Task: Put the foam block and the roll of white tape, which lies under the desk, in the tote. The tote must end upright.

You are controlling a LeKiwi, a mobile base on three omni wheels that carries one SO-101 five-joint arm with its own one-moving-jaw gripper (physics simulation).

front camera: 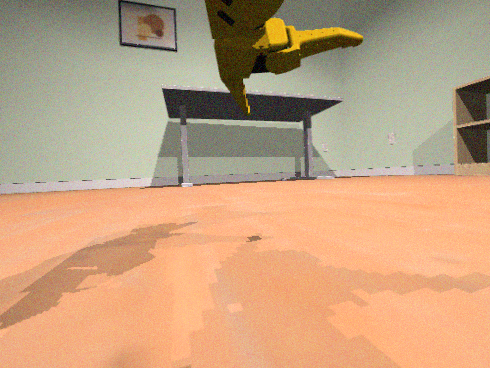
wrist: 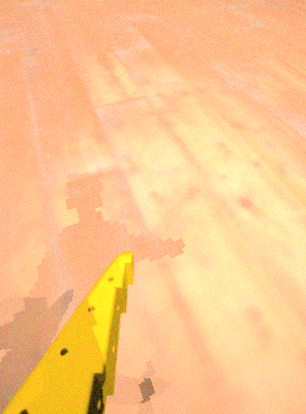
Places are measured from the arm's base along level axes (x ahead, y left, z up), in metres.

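Pixels of known places: hand at its tool point: (front camera: pixel 250 112) (wrist: pixel 133 263).
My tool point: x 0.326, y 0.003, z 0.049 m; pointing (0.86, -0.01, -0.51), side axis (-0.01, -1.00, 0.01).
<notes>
Behind a point stands the place of what it marks.
The desk (front camera: pixel 210 104) {x 1.908, y 0.362, z 0.606 m} stands against the far wall in the front view, with a dark underside and grey legs. The roll of white tape cannot be made out under it. The foam block and the tote do not show in either view. My yellow gripper (front camera: pixel 305 75) hangs at the top of the front view, fully open and empty, its jaws spread wide in front of the desk. In the wrist view one notched jaw (wrist: pixel 95 320) {x 0.309, y 0.011, z 0.068 m} points up from the lower left over the floor; the moving jaw is out of the picture.
The orange wooden floor (front camera: pixel 350 220) {x 0.302, y -0.109, z -0.089 m} (wrist: pixel 200 150) {x 0.524, y -0.095, z -0.089 m} stretches ahead and carries shadows. A wooden shelf unit (front camera: pixel 457 132) {x 1.562, y -1.405, z 0.208 m} stands at the right edge of the front view. A framed picture (front camera: pixel 150 25) {x 2.208, y 1.007, z 1.559 m} hangs on the green wall (front camera: pixel 60 100) {x 1.945, y 1.790, z 0.757 m}, high at the left.
</notes>
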